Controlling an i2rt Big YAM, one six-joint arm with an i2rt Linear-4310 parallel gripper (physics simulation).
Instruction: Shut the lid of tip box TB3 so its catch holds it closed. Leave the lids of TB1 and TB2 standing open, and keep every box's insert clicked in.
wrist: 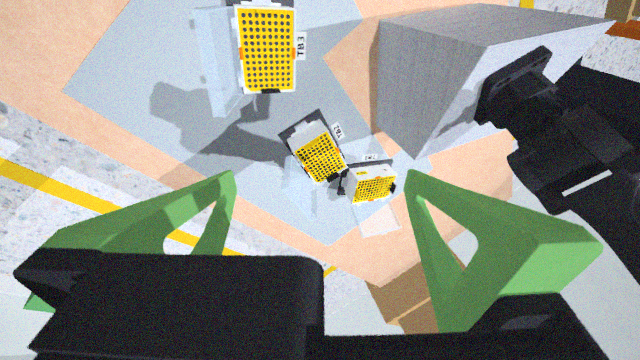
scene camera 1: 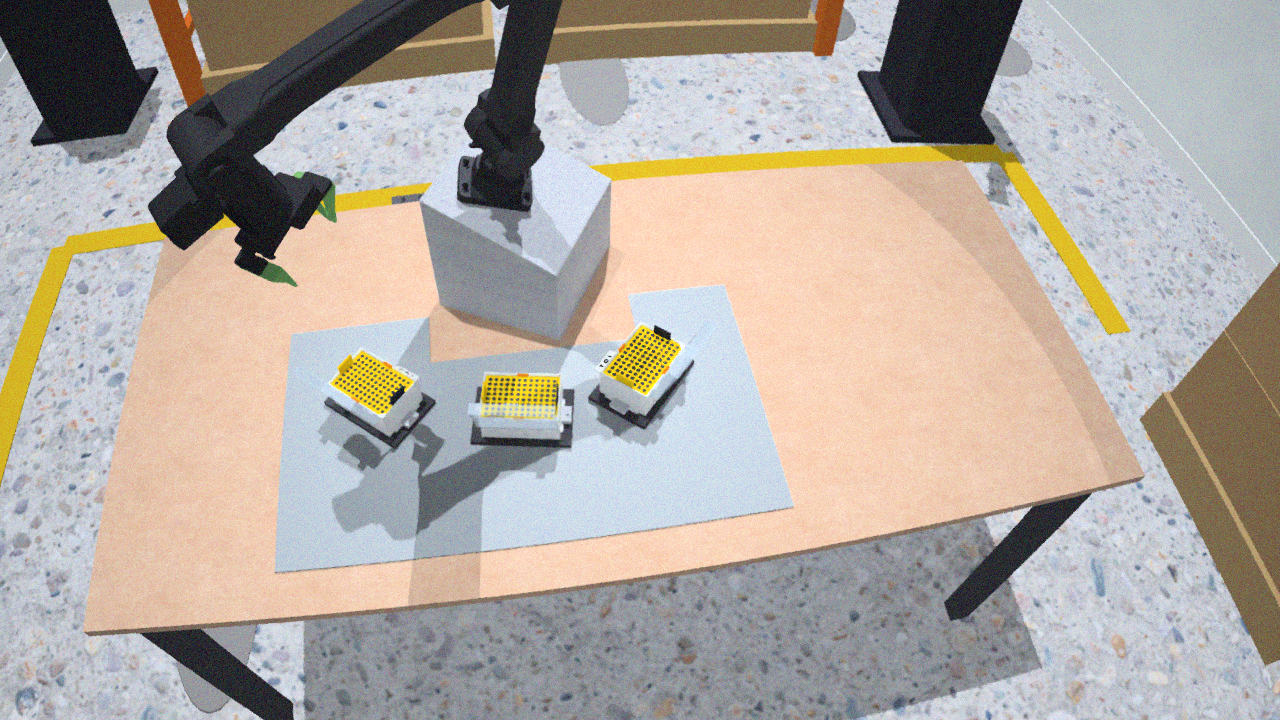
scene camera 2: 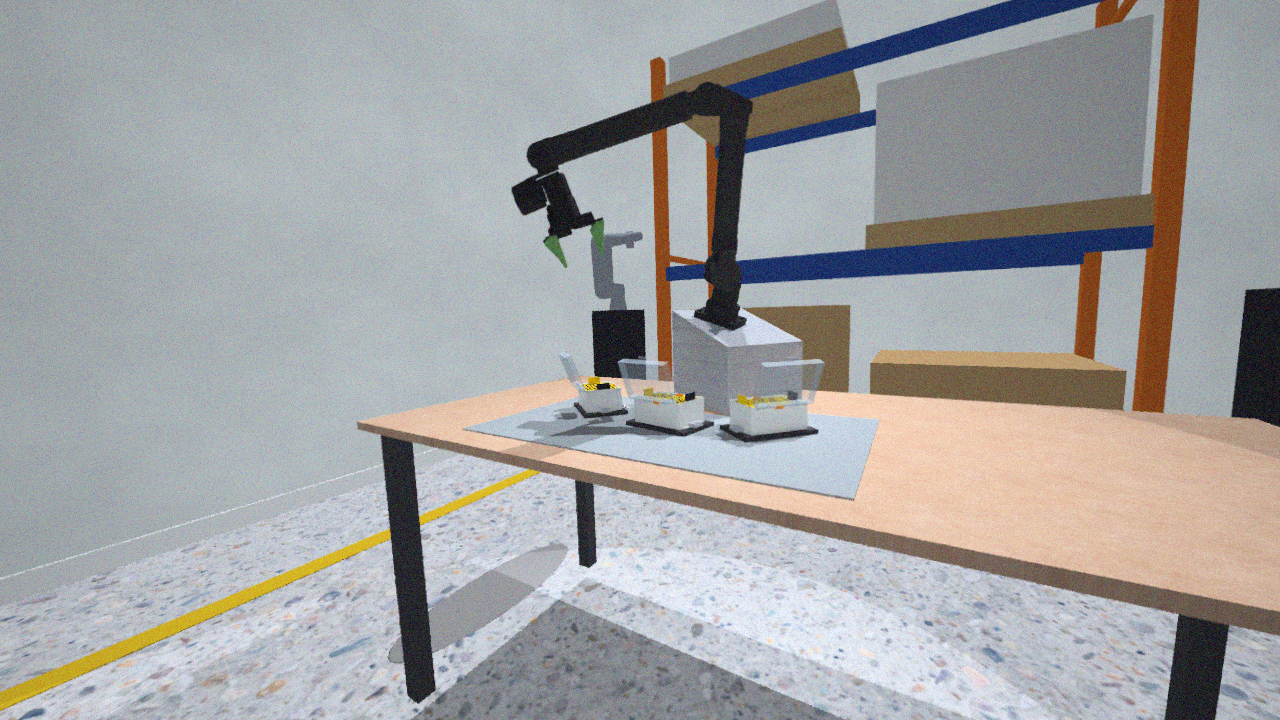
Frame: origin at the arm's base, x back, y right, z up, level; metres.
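Where they show: gripper, fingertip midpoint: (wrist: 320,179) (scene camera 1: 313,252) (scene camera 2: 585,261); arm's base, origin of the base link: (wrist: 504,87) (scene camera 1: 493,186) (scene camera 2: 719,320).
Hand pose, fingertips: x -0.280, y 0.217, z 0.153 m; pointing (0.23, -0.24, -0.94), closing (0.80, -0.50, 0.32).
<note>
Each offset is from my fingertips to the top centre of the thing. "*": to the spot under its first point. Level surfaces: height alone.
Tip box TB3 @[dx +0.018, dy -0.011, dz -0.292 m] (scene camera 1: 371,383) (scene camera 2: 599,399) (wrist: 266,50) is the left white box in scene camera 1, with a yellow insert and a black catch. Its clear lid @[dx -0.036, dy +0.029, dz -0.213 m] (scene camera 2: 569,368) (wrist: 215,60) stands open. TB2 @[dx -0.025, dy -0.245, dz -0.292 m] (scene camera 1: 521,394) (scene camera 2: 669,413) (wrist: 321,156) is in the middle, its lid @[* dx -0.105, dy -0.241, dz -0.251 m] (scene camera 2: 644,376) open. TB1 @[dx +0.032, dy -0.438, dz -0.292 m] (scene camera 1: 642,360) (scene camera 2: 768,419) (wrist: 374,189) is on the right, its lid (scene camera 2: 794,380) (wrist: 381,221) open. The inserts look level; their clips are too small to judge. My gripper (scene camera 1: 313,249) (scene camera 2: 582,256) (wrist: 320,179) is open and empty, high above the table's left back part.
The boxes stand on a grey-blue mat @[dz -0.366 m] (scene camera 1: 626,483) (scene camera 2: 805,465) on the wooden table @[dz -0.369 m] (scene camera 1: 895,358) (scene camera 2: 1029,483). The arm's grey pedestal (scene camera 1: 510,268) (scene camera 2: 760,367) (wrist: 420,75) stands behind them. A storage rack (scene camera 2: 1163,197) is beyond the table.
</note>
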